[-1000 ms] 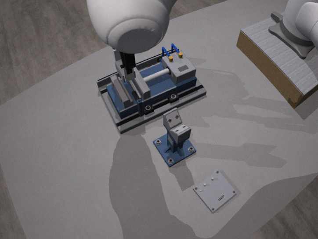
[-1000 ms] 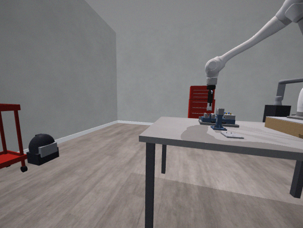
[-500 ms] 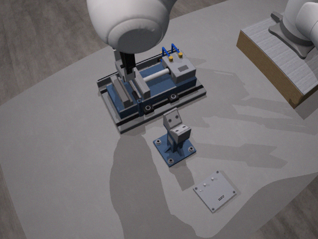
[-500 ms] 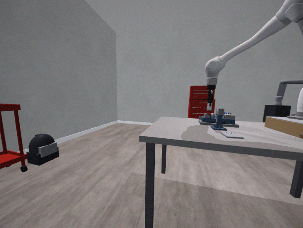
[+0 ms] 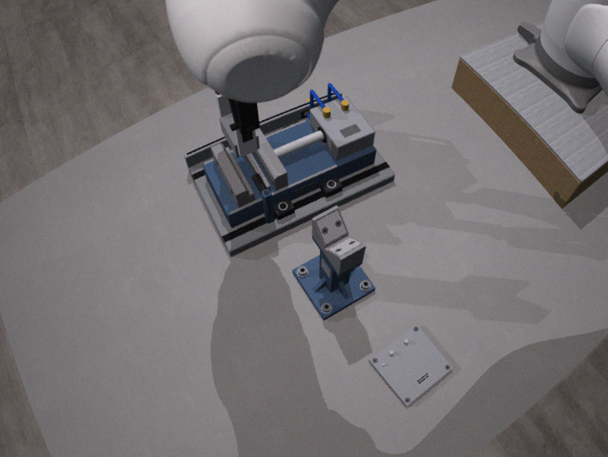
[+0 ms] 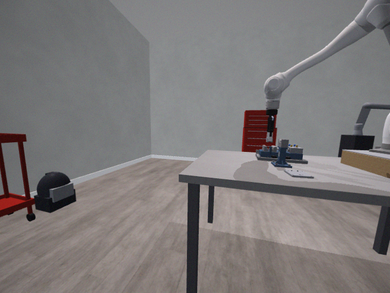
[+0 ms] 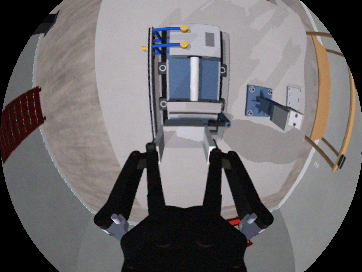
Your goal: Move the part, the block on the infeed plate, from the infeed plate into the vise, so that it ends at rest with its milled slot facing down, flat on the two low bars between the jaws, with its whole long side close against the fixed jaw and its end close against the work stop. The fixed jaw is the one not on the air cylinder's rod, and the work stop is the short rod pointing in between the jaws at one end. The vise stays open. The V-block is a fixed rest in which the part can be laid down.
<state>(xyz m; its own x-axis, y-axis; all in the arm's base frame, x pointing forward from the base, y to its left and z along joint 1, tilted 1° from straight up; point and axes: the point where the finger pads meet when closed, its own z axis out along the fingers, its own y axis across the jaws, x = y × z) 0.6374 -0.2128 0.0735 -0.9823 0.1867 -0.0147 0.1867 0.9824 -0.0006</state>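
My hand is 3 cm above the part. The rest, counted from my hand: work stop (1 cm ahead, 7 cm to the left, 7 cm below); moving jaw (3 cm behind, 3 cm to the left, 8 cm below); fixed jaw (3 cm ahead, 1 cm to the left, 8 cm below).
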